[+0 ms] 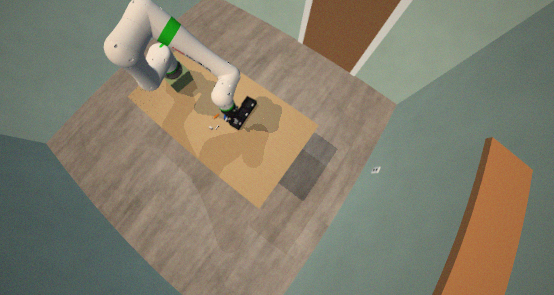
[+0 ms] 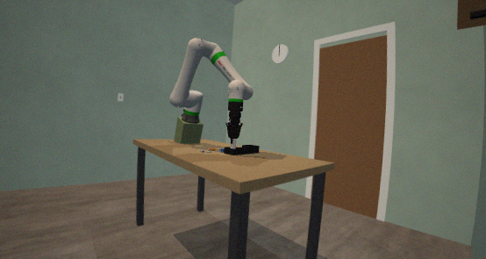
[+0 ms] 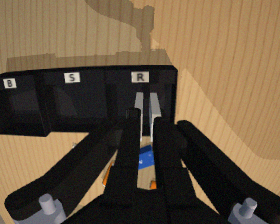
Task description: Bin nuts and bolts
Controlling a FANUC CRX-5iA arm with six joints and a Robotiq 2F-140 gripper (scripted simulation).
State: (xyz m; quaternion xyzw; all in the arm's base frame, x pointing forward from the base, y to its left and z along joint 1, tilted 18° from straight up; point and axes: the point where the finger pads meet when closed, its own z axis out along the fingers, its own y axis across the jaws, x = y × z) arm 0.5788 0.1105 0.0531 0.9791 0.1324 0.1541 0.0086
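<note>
The long black bin lies 30 mm behind my hand, 90 mm to the left of it and 40 mm below it. Round my hand: grey bolt: 80 mm behind, 120 mm to the right, 60 mm below; white piece: 130 mm behind, 80 mm to the left, 60 mm below; blue piece: 90 mm behind, 30 mm to the right, 60 mm below.
</note>
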